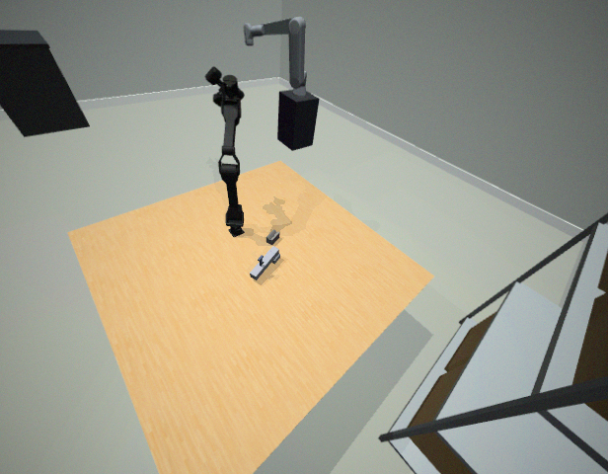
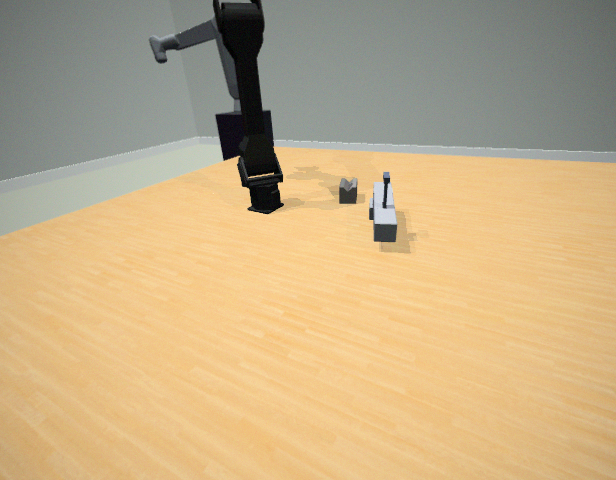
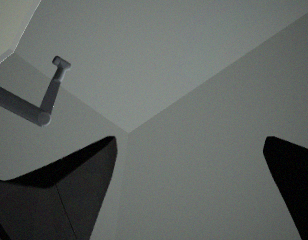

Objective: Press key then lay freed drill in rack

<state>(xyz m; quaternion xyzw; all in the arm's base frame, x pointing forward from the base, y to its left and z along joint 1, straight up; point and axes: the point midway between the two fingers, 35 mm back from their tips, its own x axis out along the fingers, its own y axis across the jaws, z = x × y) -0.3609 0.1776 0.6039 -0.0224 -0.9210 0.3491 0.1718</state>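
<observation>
Now: the dark key 69 cm ahead of my gripper tip, 21 cm to the right of it and 53 cm below it. The rest, counted from my gripper tip: rack 55 cm ahead, 5 cm to the right, 59 cm below; then drill 67 cm ahead, 16 cm to the right, 57 cm below; then light grey block 68 cm ahead, 18 cm to the right, 58 cm below.
</observation>
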